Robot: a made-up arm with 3 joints.
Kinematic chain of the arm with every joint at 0, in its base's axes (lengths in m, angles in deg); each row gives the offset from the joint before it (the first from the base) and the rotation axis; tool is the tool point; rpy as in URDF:
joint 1: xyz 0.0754 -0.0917 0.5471 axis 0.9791 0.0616 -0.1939
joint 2: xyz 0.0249 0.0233 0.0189 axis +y
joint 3: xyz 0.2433 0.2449 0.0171 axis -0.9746 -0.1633 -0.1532
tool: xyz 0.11 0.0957 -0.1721 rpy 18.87 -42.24 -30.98
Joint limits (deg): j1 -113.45..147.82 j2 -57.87..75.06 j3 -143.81..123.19
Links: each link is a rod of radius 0.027 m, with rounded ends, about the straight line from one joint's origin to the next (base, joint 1, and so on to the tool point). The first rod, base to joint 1, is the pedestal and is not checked.
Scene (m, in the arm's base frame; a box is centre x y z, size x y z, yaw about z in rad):
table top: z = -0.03
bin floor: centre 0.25 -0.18 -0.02 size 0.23 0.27 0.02 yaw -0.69
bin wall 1: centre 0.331 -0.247 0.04 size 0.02 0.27 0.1 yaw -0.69
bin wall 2: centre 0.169 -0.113 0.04 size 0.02 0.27 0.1 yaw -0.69
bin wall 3: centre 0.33 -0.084 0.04 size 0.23 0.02 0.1 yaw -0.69
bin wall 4: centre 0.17 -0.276 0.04 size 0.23 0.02 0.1 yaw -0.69
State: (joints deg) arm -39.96 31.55 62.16
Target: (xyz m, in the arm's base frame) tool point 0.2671 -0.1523 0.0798
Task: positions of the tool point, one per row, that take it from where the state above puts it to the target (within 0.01 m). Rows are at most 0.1 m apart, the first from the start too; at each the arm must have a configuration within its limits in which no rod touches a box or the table.
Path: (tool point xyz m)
1: 0.3392 -0.1246 0.1818
2: 0.3126 -0.1369 0.1432
3: 0.2882 -0.1460 0.1092
4: 0.2671 -0.1523 0.0798

